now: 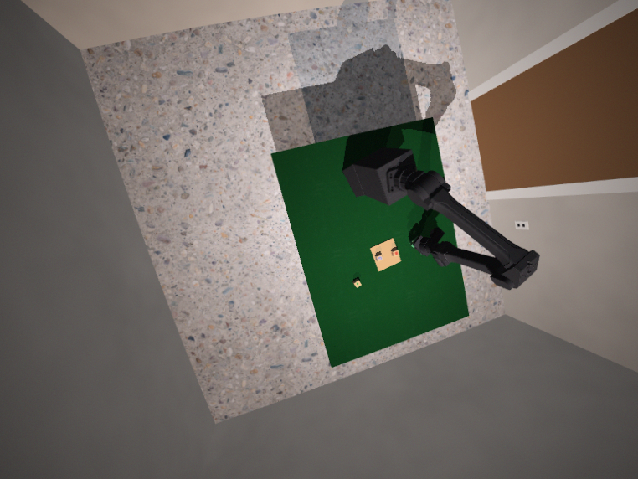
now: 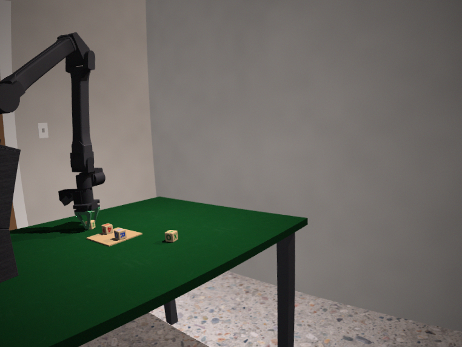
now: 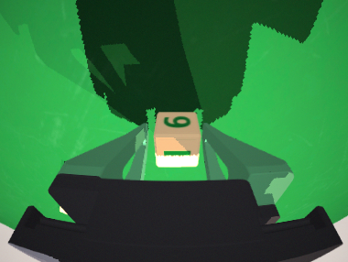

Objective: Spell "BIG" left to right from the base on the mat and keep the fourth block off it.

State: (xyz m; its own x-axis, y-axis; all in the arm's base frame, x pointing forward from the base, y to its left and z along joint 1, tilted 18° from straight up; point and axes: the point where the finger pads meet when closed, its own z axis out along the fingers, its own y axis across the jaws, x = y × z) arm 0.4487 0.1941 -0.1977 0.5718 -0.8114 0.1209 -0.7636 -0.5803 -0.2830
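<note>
My gripper is now right at the I block. Also, from my hand: tan mat (1 cm ahead, 17 cm to the right, 1 cm below); B block (1 cm ahead, 13 cm to the right, 1 cm above).
</note>
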